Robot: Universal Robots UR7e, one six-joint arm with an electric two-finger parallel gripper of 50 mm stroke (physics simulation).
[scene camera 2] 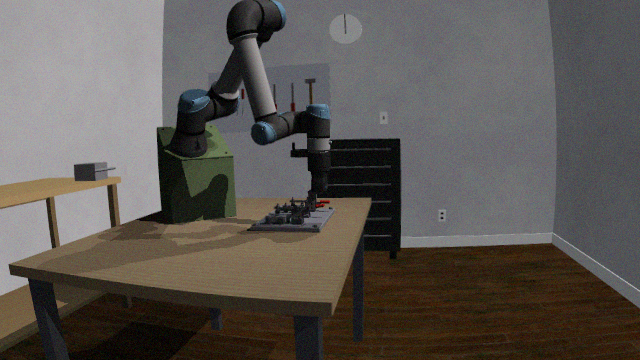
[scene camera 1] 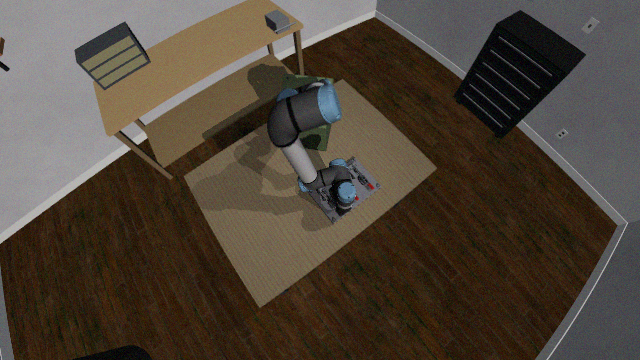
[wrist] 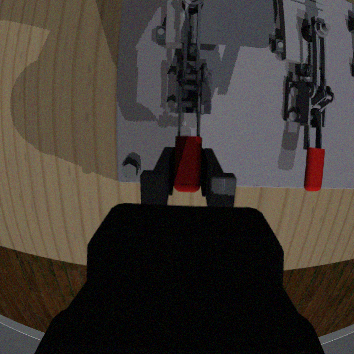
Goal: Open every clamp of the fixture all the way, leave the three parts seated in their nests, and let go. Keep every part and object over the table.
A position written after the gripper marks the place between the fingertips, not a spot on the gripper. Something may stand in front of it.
In view: the gripper (scene camera 2: 312, 209) and a toggle clamp handle (wrist: 187, 162).
The gripper shows as well in the wrist view (wrist: 187, 162).
